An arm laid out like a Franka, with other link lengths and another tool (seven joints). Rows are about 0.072 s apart.
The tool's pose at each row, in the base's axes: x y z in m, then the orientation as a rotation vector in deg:
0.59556, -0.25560, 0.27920, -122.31, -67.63, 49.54
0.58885, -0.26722, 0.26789, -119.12, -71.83, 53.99
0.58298, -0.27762, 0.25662, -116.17, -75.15, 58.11
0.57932, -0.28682, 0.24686, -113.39, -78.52, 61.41
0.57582, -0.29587, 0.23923, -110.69, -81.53, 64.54
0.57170, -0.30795, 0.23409, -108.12, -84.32, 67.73
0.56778, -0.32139, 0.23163, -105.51, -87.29, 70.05
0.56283, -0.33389, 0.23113, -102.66, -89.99, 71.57
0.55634, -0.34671, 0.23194, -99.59, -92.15, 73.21
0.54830, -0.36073, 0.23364, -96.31, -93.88, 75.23
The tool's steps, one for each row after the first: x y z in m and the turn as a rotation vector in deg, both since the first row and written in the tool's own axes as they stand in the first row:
-0.00982, 0.01001, 0.01055, 0.48, -4.56, -2.36
-0.01824, 0.01986, 0.02064, 1.06, -8.65, -4.19
-0.02511, 0.02923, 0.02827, 1.27, -12.22, -6.14
-0.03237, 0.03708, 0.03444, 1.51, -15.59, -7.88
-0.04320, 0.04424, 0.03901, 1.67, -18.96, -9.37
-0.05585, 0.05022, 0.04149, 1.63, -21.81, -11.21
-0.06864, 0.05382, 0.04363, 1.83, -24.04, -13.30
-0.08269, 0.05583, 0.04603, 2.45, -26.21, -15.23
-0.09865, 0.05696, 0.04884, 3.40, -28.56, -16.95

